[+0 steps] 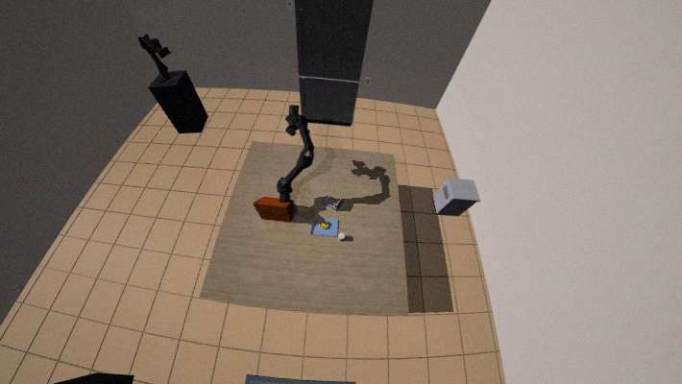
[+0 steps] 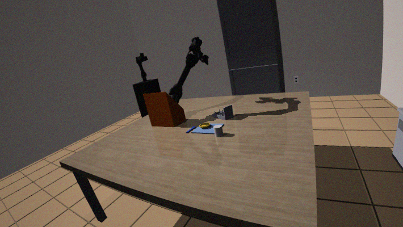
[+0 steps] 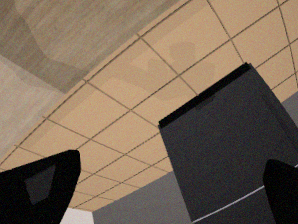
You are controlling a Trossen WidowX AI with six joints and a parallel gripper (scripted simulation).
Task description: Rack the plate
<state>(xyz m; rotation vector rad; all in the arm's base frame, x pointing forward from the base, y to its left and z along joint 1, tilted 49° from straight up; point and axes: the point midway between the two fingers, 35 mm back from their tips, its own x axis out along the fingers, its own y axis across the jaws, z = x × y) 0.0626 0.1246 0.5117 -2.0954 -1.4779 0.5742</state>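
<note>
My gripper tip is 610 mm to the left of the yellow plate, 330 mm above it and 150 mm short of it. Round my gripper tip: white cup 710 mm to the right, 320 mm below, 270 mm ahead; grey dish rack 430 mm to the right, 320 mm below, 210 mm ahead; blue mat 620 mm to the right, 340 mm below, 170 mm ahead.
</note>
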